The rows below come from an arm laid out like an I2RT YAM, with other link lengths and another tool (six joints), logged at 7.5 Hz.
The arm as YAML. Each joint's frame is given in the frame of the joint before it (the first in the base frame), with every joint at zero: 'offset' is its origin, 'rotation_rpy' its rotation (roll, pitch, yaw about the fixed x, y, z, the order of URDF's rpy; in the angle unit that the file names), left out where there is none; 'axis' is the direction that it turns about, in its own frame. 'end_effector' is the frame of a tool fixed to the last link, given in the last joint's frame.
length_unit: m
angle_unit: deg
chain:
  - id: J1
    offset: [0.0, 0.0, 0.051]
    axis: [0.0, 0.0, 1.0]
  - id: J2
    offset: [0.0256, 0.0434, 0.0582]
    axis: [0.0, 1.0, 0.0]
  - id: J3
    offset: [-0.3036, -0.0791, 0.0]
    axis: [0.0, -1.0, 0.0]
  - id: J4
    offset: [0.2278, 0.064, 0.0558]
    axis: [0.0, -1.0, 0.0]
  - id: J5
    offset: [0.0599, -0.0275, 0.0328]
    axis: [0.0, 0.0, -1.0]
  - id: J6
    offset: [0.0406, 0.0, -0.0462]
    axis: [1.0, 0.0, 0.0]
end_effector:
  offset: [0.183, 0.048, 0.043]
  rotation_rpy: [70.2, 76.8, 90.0]
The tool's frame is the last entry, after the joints.
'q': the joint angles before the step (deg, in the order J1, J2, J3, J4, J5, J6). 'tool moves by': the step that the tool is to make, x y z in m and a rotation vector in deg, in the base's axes. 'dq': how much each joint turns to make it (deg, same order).
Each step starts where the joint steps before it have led.
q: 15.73, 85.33, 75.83, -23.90, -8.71, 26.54
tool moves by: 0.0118, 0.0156, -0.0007, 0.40, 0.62, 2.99
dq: 0.01, 3.79, 3.80, -0.71, -2.79, -1.22
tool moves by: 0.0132, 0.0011, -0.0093, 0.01, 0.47, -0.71
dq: -0.02, 2.37, 0.54, 1.48, 0.50, 0.51
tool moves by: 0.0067, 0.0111, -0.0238, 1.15, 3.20, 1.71
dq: 0.01, 3.25, -0.02, 0.63, -2.54, 0.62
